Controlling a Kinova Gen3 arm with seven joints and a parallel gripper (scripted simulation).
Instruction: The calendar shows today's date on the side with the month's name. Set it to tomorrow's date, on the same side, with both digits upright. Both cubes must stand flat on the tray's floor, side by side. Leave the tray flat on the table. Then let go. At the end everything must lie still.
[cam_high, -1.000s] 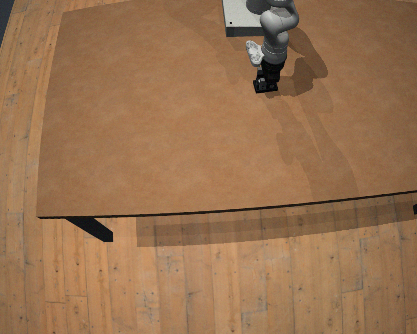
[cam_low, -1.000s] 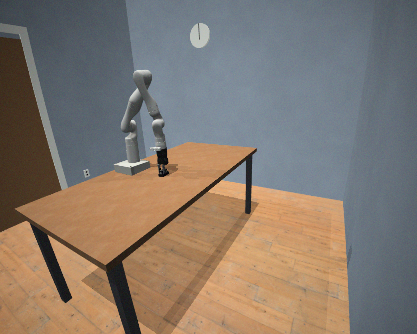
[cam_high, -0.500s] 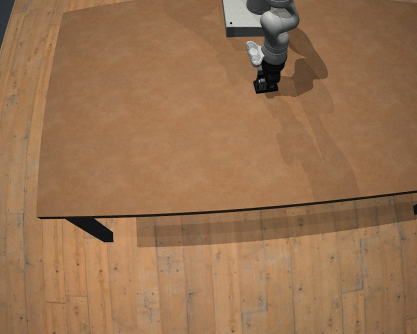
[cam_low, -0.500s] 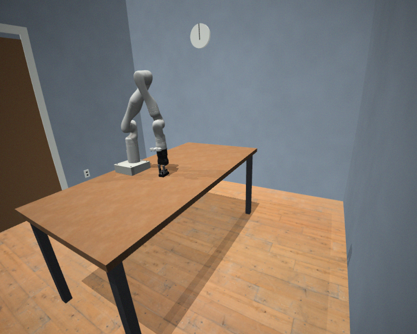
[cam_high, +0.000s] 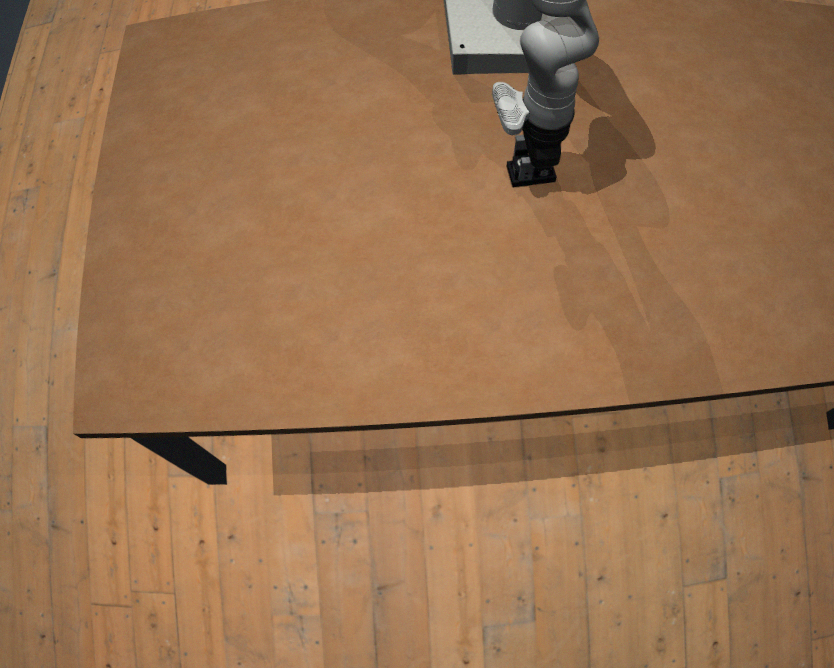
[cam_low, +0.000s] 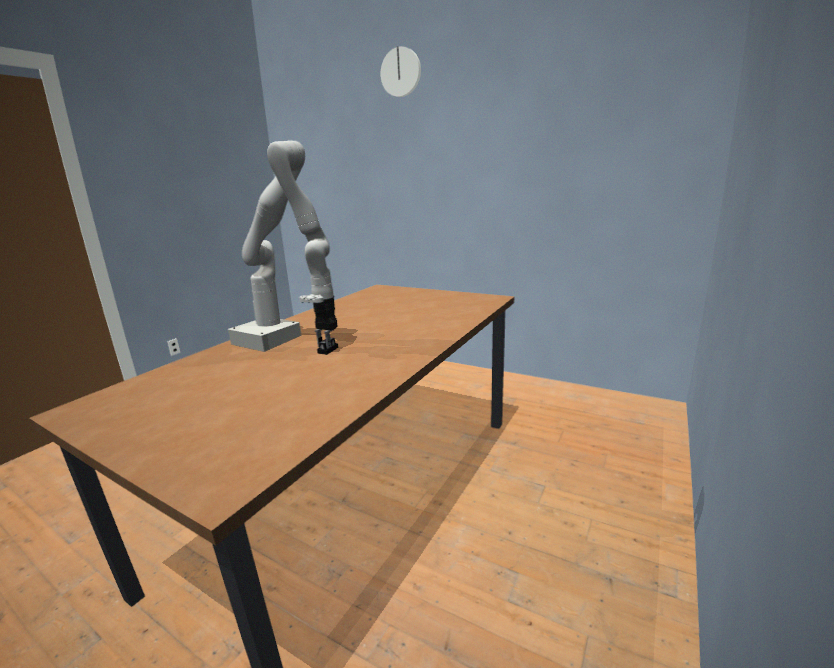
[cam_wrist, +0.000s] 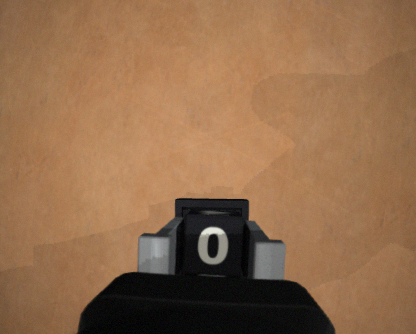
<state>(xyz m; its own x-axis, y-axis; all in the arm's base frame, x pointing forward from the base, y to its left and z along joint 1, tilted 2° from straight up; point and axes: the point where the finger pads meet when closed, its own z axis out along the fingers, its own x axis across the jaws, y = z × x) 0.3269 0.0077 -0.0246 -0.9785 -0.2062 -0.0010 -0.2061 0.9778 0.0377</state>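
Right now my hand is 30 mm above the black tray and 20 mm to the right of it.
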